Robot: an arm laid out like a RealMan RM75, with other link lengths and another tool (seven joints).
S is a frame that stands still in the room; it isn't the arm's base.
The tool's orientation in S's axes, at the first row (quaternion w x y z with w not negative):
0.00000 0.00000 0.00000 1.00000
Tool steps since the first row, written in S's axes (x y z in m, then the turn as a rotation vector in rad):
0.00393 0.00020 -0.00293 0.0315 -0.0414 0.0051
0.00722 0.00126 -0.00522 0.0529 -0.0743 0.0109
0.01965 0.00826 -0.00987 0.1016 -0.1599 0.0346
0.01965 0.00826 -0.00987 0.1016 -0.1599 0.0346
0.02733 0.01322 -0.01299 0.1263 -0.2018 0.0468
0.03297 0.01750 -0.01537 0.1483 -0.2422 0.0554
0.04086 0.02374 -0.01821 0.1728 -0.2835 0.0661
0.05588 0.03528 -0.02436 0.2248 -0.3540 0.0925
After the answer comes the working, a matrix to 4 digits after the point.
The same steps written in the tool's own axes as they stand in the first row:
-0.00393 -0.00020 -0.00293 -0.0315 0.0414 0.0051
-0.00722 -0.00126 -0.00522 -0.0529 0.0743 0.0109
-0.01965 -0.00826 -0.00987 -0.1016 0.1599 0.0346
-0.01965 -0.00826 -0.00987 -0.1016 0.1599 0.0346
-0.02733 -0.01322 -0.01299 -0.1263 0.2018 0.0468
-0.03297 -0.01750 -0.01537 -0.1483 0.2422 0.0554
-0.04086 -0.02374 -0.01821 -0.1728 0.2835 0.0661
-0.05588 -0.03528 -0.02436 -0.2248 0.3540 0.0925

The tool's axes in the first row as the columns of a matrix, in S's axes (rounded; the answer above uses it unrounded):
-1.0000 0.0000 0.0000
0.0000 -1.0000 0.0000
0.0000 0.0000 1.0000

